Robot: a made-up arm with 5 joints.
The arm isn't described. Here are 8 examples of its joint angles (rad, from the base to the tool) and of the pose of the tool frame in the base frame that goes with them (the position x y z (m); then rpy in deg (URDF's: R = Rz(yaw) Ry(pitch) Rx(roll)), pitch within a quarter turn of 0, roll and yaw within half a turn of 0).
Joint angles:
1: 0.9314 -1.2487 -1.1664 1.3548 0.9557
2: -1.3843 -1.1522 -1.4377 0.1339 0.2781
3: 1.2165 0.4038 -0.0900 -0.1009 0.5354
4: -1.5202 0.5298 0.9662 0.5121 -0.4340
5: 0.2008 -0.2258 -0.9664 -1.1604 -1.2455
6: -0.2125 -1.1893 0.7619 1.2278 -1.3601
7: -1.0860 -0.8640 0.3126 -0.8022 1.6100
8: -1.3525 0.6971 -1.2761 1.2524 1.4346
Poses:
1: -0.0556 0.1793 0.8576 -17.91 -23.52 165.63
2: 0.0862 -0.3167 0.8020 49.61 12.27 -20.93
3: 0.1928 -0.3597 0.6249 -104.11 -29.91 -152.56
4: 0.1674 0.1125 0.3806 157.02 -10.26 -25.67
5: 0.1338 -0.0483 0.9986 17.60 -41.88 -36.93
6: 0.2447 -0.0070 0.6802 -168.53 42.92 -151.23
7: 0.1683 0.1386 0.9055 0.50 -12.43 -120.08
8: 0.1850 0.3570 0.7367 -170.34 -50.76 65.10
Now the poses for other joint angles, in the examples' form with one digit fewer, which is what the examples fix.
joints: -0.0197 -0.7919 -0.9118 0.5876 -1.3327
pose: 0.087 -0.038 0.953 -6.6 25.3 -14.0
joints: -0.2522 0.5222 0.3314 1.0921 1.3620
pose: 0.332 0.066 0.437 175.3 21.0 1.6
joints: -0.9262 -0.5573 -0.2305 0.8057 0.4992
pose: 0.257 0.159 0.876 -91.2 -28.6 -36.4
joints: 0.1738 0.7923 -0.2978 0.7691 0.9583
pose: 0.444 -0.069 0.482 -169.7 -14.3 -46.4
